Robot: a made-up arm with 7 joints. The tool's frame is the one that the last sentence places. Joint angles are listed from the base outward.
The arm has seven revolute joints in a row. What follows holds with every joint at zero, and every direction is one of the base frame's. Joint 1 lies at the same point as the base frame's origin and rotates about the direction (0.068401, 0.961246, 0.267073), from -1.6 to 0.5 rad. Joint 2 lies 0.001 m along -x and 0.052 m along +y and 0.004 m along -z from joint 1 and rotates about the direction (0.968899, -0.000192, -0.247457), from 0 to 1.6 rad. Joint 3 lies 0.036 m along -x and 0.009 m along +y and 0.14 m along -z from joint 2 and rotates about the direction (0.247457, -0.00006, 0.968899), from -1.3 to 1.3 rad. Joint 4 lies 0.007 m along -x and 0.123 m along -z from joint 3 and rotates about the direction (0.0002, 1, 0.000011), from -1.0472 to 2.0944 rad. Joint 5 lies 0.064 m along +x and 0.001 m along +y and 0.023 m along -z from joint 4 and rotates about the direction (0.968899, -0.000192, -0.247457), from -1.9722 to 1.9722 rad. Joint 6 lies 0.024 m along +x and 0.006 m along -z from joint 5 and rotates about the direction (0.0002, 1, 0.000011), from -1.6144 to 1.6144 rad. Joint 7 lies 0.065 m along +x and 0.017 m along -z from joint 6 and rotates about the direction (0.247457, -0.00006, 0.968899), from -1.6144 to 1.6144 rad. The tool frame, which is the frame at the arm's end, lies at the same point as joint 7; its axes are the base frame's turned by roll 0, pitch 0.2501 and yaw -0.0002 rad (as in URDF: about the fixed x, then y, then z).
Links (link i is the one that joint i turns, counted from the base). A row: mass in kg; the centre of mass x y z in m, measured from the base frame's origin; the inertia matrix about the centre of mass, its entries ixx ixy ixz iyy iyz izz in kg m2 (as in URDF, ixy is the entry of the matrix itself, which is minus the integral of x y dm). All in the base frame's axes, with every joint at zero. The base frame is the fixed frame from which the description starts. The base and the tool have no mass.
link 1: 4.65; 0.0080 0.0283 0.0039; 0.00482 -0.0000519 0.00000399 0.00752 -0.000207 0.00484
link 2: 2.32; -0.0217 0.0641 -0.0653; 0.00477 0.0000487 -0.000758 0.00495 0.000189 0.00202
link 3: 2.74; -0.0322 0.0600 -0.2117; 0.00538 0 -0.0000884 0.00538 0 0.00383
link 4: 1.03; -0.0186 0.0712 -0.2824; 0.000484 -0.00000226 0.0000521 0.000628 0 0.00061
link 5: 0.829; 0.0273 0.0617 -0.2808; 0.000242 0 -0.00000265 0.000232 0 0.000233
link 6: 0.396; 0.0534 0.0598 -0.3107; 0.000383 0 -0.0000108 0.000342 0 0.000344
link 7: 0.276; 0.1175 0.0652 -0.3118; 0.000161 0 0.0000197 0.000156 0 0.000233
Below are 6 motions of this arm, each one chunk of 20 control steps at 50 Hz.
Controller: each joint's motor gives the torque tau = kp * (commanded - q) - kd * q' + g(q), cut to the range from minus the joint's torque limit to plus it. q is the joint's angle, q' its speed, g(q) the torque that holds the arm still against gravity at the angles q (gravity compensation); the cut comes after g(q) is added. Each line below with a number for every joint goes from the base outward.
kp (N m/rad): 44 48 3.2 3.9 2 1.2 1.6
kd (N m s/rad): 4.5 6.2 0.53 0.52 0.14 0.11 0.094
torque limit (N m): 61 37 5.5 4.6 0.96 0.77 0.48
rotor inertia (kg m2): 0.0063 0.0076 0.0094 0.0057 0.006 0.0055 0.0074
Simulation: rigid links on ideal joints. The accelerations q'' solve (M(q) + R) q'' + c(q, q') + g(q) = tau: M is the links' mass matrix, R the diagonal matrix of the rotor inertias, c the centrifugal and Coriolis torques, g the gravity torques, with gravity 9.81 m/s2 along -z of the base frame. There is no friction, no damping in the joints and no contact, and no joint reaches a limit. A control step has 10 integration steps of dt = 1/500 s. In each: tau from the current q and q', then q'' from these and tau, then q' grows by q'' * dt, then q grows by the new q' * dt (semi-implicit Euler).
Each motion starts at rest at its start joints. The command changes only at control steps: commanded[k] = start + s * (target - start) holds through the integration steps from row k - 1 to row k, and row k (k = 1, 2, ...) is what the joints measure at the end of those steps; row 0 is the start. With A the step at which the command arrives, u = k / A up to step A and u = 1 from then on. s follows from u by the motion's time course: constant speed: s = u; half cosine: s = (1 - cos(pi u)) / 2; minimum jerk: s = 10 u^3 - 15 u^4 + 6 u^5; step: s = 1 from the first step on.
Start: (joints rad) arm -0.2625 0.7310 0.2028 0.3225 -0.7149 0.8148 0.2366
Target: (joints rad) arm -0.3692 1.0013 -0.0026 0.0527 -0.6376 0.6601 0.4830
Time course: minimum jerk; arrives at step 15
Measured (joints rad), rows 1 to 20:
1: -0.2625 0.7310 0.2027 0.3225 -0.7149 0.8148 0.2366
2: -0.2625 0.7313 0.2022 0.3224 -0.7148 0.8147 0.2369
3: -0.2626 0.7321 0.2004 0.3220 -0.7146 0.8146 0.2378
4: -0.2630 0.7342 0.1964 0.3210 -0.7139 0.8142 0.2401
5: -0.2637 0.7380 0.1892 0.3188 -0.7126 0.8135 0.2448
6: -0.2652 0.7442 0.1781 0.3150 -0.7104 0.8124 0.2528
7: -0.2675 0.7533 0.1630 0.3091 -0.7070 0.8105 0.2649
8: -0.2711 0.7653 0.1442 0.3007 -0.7023 0.8076 0.2814
9: -0.2761 0.7803 0.1227 0.2895 -0.6963 0.8034 0.3025
10: -0.2825 0.7978 0.0996 0.2755 -0.6891 0.7976 0.3276
11: -0.2903 0.8173 0.0766 0.2589 -0.6810 0.7899 0.3556
12: -0.2994 0.8379 0.0553 0.2403 -0.6724 0.7803 0.3853
13: -0.3094 0.8588 0.0374 0.2203 -0.6637 0.7687 0.4150
14: -0.3198 0.8791 0.0240 0.1998 -0.6554 0.7553 0.4429
15: -0.3302 0.8981 0.0158 0.1794 -0.6479 0.7404 0.4676
16: -0.3402 0.9154 0.0124 0.1597 -0.6416 0.7243 0.4879
17: -0.3494 0.9309 0.0131 0.1412 -0.6365 0.7077 0.5033
18: -0.3575 0.9446 0.0169 0.1241 -0.6327 0.6911 0.5138
19: -0.3645 0.9566 0.0228 0.1087 -0.6301 0.6749 0.5197
20: -0.3702 0.9670 0.0299 0.0949 -0.6285 0.6599 0.5216

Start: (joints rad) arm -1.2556 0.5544 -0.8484 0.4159 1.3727 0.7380 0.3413
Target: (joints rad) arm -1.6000 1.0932 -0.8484 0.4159 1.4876 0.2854 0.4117
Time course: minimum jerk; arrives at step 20
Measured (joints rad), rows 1 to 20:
1: -1.2556 0.5544 -0.8484 0.4159 1.3727 0.7380 0.3413
2: -1.2557 0.5546 -0.8489 0.4158 1.3727 0.7378 0.3413
3: -1.2562 0.5553 -0.8503 0.4156 1.3728 0.7371 0.3414
4: -1.2573 0.5571 -0.8535 0.4152 1.3729 0.7352 0.3417
5: -1.2594 0.5606 -0.8594 0.4145 1.3735 0.7312 0.3423
6: -1.2632 0.5665 -0.8687 0.4133 1.3746 0.7240 0.3433
7: -1.2689 0.5755 -0.8815 0.4118 1.3767 0.7126 0.3450
8: -1.2770 0.5881 -0.8977 0.4098 1.3800 0.6959 0.3475
9: -1.2879 0.6047 -0.9169 0.4075 1.3848 0.6734 0.3509
10: -1.3017 0.6254 -0.9380 0.4049 1.3913 0.6447 0.3552
11: -1.3184 0.6501 -0.9598 0.4024 1.3996 0.6100 0.3605
12: -1.3380 0.6786 -0.9810 0.4000 1.4095 0.5700 0.3667
13: -1.3601 0.7102 -1.0000 0.3983 1.4209 0.5257 0.3735
14: -1.3844 0.7444 -1.0153 0.3977 1.4332 0.4788 0.3809
15: -1.4101 0.7801 -1.0257 0.3984 1.4458 0.4310 0.3884
16: -1.4366 0.8166 -1.0301 0.4007 1.4582 0.3847 0.3958
17: -1.4630 0.8526 -1.0277 0.4049 1.4696 0.3418 0.4026
18: -1.4887 0.8874 -1.0181 0.4107 1.4796 0.3043 0.4085
19: -1.5128 0.9201 -1.0015 0.4179 1.4877 0.2741 0.4134
20: -1.5348 0.9501 -0.9787 0.4257 1.4938 0.2522 0.4169

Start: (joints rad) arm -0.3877 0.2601 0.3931 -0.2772 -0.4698 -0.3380 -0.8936
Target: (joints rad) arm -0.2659 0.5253 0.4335 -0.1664 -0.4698 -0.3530 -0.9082
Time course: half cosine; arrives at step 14
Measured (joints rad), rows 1 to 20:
1: -0.3876 0.2602 0.3929 -0.2771 -0.4698 -0.3380 -0.8936
2: -0.3874 0.2609 0.3918 -0.2768 -0.4698 -0.3382 -0.8936
3: -0.3866 0.2628 0.3893 -0.2760 -0.4697 -0.3386 -0.8937
4: -0.3851 0.2663 0.3848 -0.2745 -0.4695 -0.3393 -0.8938
5: -0.3827 0.2721 0.3782 -0.2720 -0.4691 -0.3401 -0.8942
6: -0.3790 0.2804 0.3698 -0.2685 -0.4685 -0.3410 -0.8948
7: -0.3741 0.2913 0.3601 -0.2638 -0.4677 -0.3418 -0.8957
8: -0.3679 0.3048 0.3498 -0.2580 -0.4666 -0.3424 -0.8969
9: -0.3605 0.3207 0.3399 -0.2511 -0.4654 -0.3428 -0.8985
10: -0.3519 0.3385 0.3313 -0.2433 -0.4642 -0.3429 -0.9004
11: -0.3423 0.3576 0.3250 -0.2347 -0.4631 -0.3426 -0.9025
12: -0.3321 0.3774 0.3217 -0.2256 -0.4622 -0.3420 -0.9046
13: -0.3216 0.3972 0.3221 -0.2163 -0.4615 -0.3411 -0.9068
14: -0.3112 0.4161 0.3267 -0.2070 -0.4614 -0.3399 -0.9088
15: -0.3014 0.4335 0.3354 -0.1983 -0.4617 -0.3386 -0.9106
16: -0.2923 0.4491 0.3476 -0.1902 -0.4625 -0.3373 -0.9119
17: -0.2842 0.4629 0.3623 -0.1829 -0.4638 -0.3364 -0.9127
18: -0.2772 0.4749 0.3784 -0.1765 -0.4656 -0.3359 -0.9130
19: -0.2714 0.4854 0.3952 -0.1712 -0.4675 -0.3361 -0.9129
20: -0.2666 0.4943 0.4117 -0.1668 -0.4696 -0.3368 -0.9123

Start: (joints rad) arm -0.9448 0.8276 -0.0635 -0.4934 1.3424 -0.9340 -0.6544
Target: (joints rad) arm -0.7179 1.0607 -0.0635 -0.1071 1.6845 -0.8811 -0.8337
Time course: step
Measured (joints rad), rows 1 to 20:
1: -0.9375 0.8377 -0.0760 -0.4821 1.3551 -0.9259 -0.6605
2: -0.9199 0.8580 -0.0953 -0.4561 1.3868 -0.9115 -0.6762
3: -0.8957 0.8815 -0.1109 -0.4217 1.4312 -0.8970 -0.6988
4: -0.8681 0.9050 -0.1202 -0.3826 1.4824 -0.8848 -0.7259
5: -0.8397 0.9273 -0.1240 -0.3416 1.5352 -0.8760 -0.7548
6: -0.8124 0.9475 -0.1237 -0.3008 1.5857 -0.8707 -0.7833
7: -0.7876 0.9656 -0.1208 -0.2615 1.6308 -0.8690 -0.8098
8: -0.7661 0.9816 -0.1163 -0.2251 1.6690 -0.8703 -0.8327
9: -0.7481 0.9955 -0.1109 -0.1922 1.6993 -0.8742 -0.8514
10: -0.7337 1.0076 -0.1049 -0.1635 1.7217 -0.8798 -0.8653
11: -0.7227 1.0179 -0.0988 -0.1391 1.7368 -0.8864 -0.8745
12: -0.7147 1.0267 -0.0927 -0.1193 1.7454 -0.8931 -0.8793
13: -0.7092 1.0341 -0.0867 -0.1037 1.7485 -0.8992 -0.8802
14: -0.7058 1.0403 -0.0810 -0.0921 1.7474 -0.9043 -0.8780
15: -0.7042 1.0454 -0.0755 -0.0841 1.7432 -0.9079 -0.8734
16: -0.7038 1.0496 -0.0705 -0.0791 1.7368 -0.9099 -0.8672
17: -0.7044 1.0529 -0.0658 -0.0767 1.7292 -0.9103 -0.8602
18: -0.7056 1.0556 -0.0617 -0.0763 1.7212 -0.9091 -0.8529
19: -0.7072 1.0577 -0.0579 -0.0775 1.7132 -0.9066 -0.8460
20: -0.7091 1.0594 -0.0547 -0.0798 1.7058 -0.9031 -0.8397

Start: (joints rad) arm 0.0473 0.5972 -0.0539 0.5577 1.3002 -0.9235 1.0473
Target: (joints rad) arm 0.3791 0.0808 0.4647 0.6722 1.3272 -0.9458 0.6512
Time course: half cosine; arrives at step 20
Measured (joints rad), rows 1 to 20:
1: 0.0474 0.5971 -0.0536 0.5577 1.3002 -0.9235 1.0472
2: 0.0476 0.5964 -0.0520 0.5574 1.3004 -0.9235 1.0466
3: 0.0484 0.5947 -0.0479 0.5569 1.3006 -0.9235 1.0449
4: 0.0501 0.5912 -0.0404 0.5560 1.3008 -0.9233 1.0414
5: 0.0529 0.5856 -0.0288 0.5547 1.3009 -0.9229 1.0354
6: 0.0573 0.5774 -0.0128 0.5530 1.3008 -0.9220 1.0262
7: 0.0634 0.5662 0.0077 0.5510 1.3003 -0.9207 1.0133
8: 0.0715 0.5518 0.0323 0.5489 1.2993 -0.9189 0.9965
9: 0.0817 0.5342 0.0603 0.5469 1.2980 -0.9166 0.9757
10: 0.0941 0.5134 0.0911 0.5453 1.2963 -0.9141 0.9510
11: 0.1087 0.4897 0.1237 0.5444 1.2944 -0.9113 0.9229
12: 0.1253 0.4633 0.1571 0.5447 1.2926 -0.9087 0.8920
13: 0.1438 0.4346 0.1905 0.5464 1.2912 -0.9063 0.8591
14: 0.1640 0.4042 0.2229 0.5500 1.2902 -0.9044 0.8250
15: 0.1857 0.3725 0.2537 0.5557 1.2902 -0.9030 0.7906
16: 0.2084 0.3402 0.2820 0.5637 1.2912 -0.9024 0.7571
17: 0.2318 0.3080 0.3075 0.5742 1.2935 -0.9025 0.7254
18: 0.2554 0.2766 0.3295 0.5870 1.2971 -0.9035 0.6964
19: 0.2788 0.2466 0.3479 0.6022 1.3020 -0.9053 0.6710
20: 0.3014 0.2187 0.3624 0.6192 1.3082 -0.9079 0.6498

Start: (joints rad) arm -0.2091 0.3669 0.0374 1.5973 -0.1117 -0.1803 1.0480
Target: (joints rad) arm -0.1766 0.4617 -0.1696 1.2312 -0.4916 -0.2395 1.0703
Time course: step
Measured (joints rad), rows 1 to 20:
1: -0.2061 0.3695 0.0256 1.5782 -0.1337 -0.1763 1.0489
2: -0.2004 0.3756 0.0029 1.5416 -0.1830 -0.1717 1.0511
3: -0.1944 0.3837 -0.0218 1.5012 -0.2449 -0.1706 1.0542
4: -0.1890 0.3928 -0.0444 1.4626 -0.3091 -0.1740 1.0577
5: -0.1846 0.4023 -0.0633 1.4281 -0.3685 -0.1809 1.0614
6: -0.1812 0.4115 -0.0785 1.3980 -0.4193 -0.1902 1.0650
7: -0.1788 0.4202 -0.0903 1.3723 -0.4595 -0.2009 1.0681
8: -0.1771 0.4281 -0.0993 1.3503 -0.4891 -0.2117 1.0707
9: -0.1761 0.4352 -0.1061 1.3316 -0.5089 -0.2222 1.0727
10: -0.1756 0.4415 -0.1114 1.3157 -0.5203 -0.2317 1.0742
11: -0.1756 0.4469 -0.1155 1.3020 -0.5253 -0.2399 1.0750
12: -0.1758 0.4515 -0.1189 1.2903 -0.5255 -0.2467 1.0753
13: -0.1763 0.4553 -0.1219 1.2802 -0.5225 -0.2521 1.0752
14: -0.1769 0.4583 -0.1245 1.2714 -0.5177 -0.2561 1.0747
15: -0.1776 0.4608 -0.1271 1.2638 -0.5122 -0.2588 1.0740
16: -0.1782 0.4626 -0.1296 1.2572 -0.5067 -0.2604 1.0732
17: -0.1789 0.4639 -0.1321 1.2515 -0.5017 -0.2611 1.0723
18: -0.1795 0.4649 -0.1347 1.2467 -0.4975 -0.2610 1.0715
19: -0.1800 0.4654 -0.1373 1.2425 -0.4942 -0.2603 1.0707
20: -0.1804 0.4657 -0.1399 1.2390 -0.4917 -0.2592 1.0701

